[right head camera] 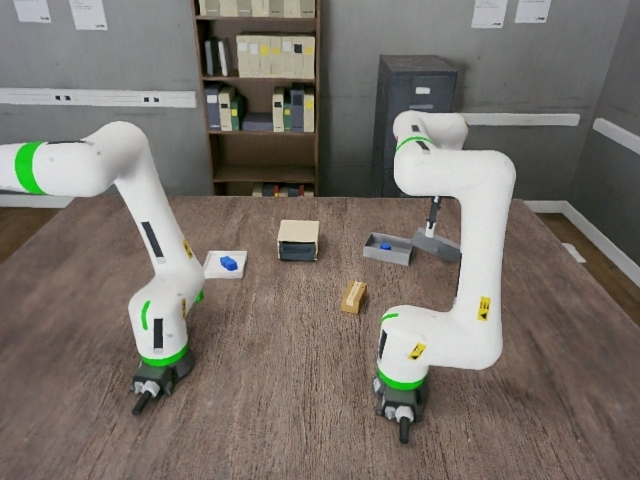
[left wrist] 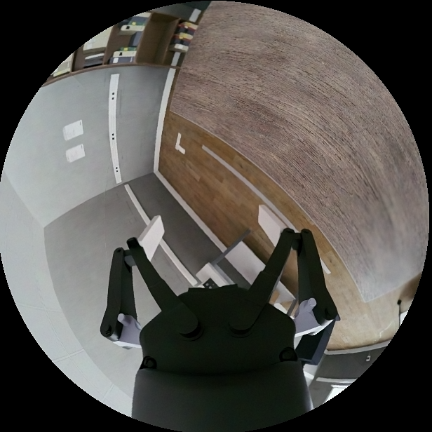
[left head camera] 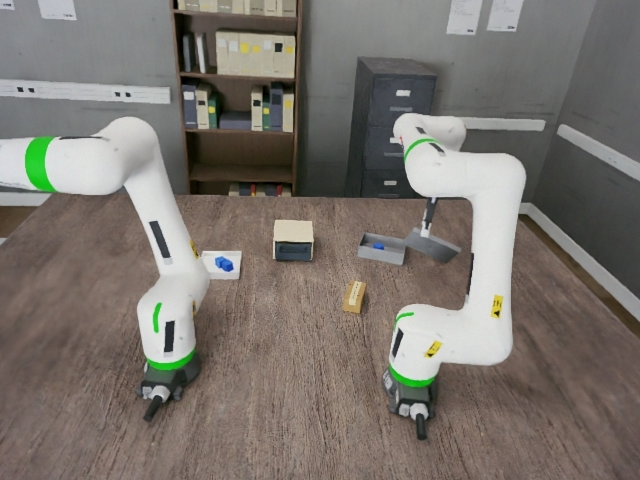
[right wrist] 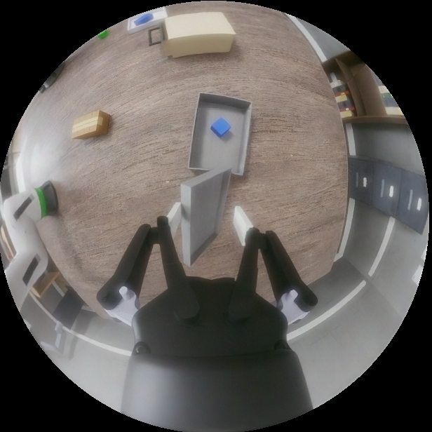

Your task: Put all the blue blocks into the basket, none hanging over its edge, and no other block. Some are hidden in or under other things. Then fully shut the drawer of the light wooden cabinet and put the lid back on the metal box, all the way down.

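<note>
Two blue blocks (left head camera: 224, 263) (right head camera: 228, 262) (right wrist: 144, 20) lie together in the white basket (left head camera: 235, 275) (right head camera: 236, 274). One blue block (left head camera: 378, 246) (right head camera: 385, 246) (right wrist: 220, 127) lies in the lidless grey metal box (left head camera: 381, 254) (right head camera: 386, 255) (right wrist: 225, 155). The grey lid (left head camera: 436, 248) (right head camera: 436, 245) (right wrist: 200, 215) is tilted beside the box. My right gripper (left head camera: 425, 229) (right head camera: 430, 229) (right wrist: 207, 212) is open around the lid, its fingers apart. The light wooden cabinet (left head camera: 293, 231) (right head camera: 298, 230) (right wrist: 200, 32) has a dark drawer (left head camera: 293, 250) (right head camera: 298, 251); whether it is fully shut is unclear. My left gripper (left wrist: 209, 218) is open and empty, away from the table.
A brown box (left head camera: 354, 297) (right head camera: 354, 297) (right wrist: 91, 125) with a pale strip lies in front of the cabinet and metal box. A small green piece (right head camera: 200, 295) (right wrist: 103, 34) shows near the left arm. That arm partly covers the basket's left side in the left head view.
</note>
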